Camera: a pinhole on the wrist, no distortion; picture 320 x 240 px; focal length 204.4 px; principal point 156.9 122.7 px. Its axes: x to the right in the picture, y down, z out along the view. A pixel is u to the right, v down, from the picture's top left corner.
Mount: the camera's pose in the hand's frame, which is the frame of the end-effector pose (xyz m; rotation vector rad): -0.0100 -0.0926 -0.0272 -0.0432 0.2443 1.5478
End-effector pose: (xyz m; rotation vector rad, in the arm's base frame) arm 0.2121 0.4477 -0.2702 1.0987 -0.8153 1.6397
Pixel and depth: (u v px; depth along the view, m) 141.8 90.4 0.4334
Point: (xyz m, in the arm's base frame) 0.3541 0.1546 -0.0187
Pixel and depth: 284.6 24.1 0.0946
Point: 0.2374 0.4272 -0.2077
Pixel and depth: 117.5 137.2 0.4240
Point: 0.4159 0.1242 -0.1055
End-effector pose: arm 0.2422 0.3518 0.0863 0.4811 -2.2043 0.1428
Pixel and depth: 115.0 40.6 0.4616
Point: -0.1515 0.0751 -0.0028
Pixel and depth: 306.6 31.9 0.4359
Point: -0.2369 0.4697 0.0918
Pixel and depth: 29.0 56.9 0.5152
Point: -0.1314 -0.1430 -0.0874
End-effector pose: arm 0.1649 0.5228 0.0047 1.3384 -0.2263 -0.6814
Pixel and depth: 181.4 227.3 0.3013
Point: -0.0786 0.3658 0.1021
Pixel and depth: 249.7 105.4 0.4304
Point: 0.1025 0.2010 0.2380
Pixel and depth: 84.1 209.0 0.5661
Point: -0.3417 0.1265 0.0164
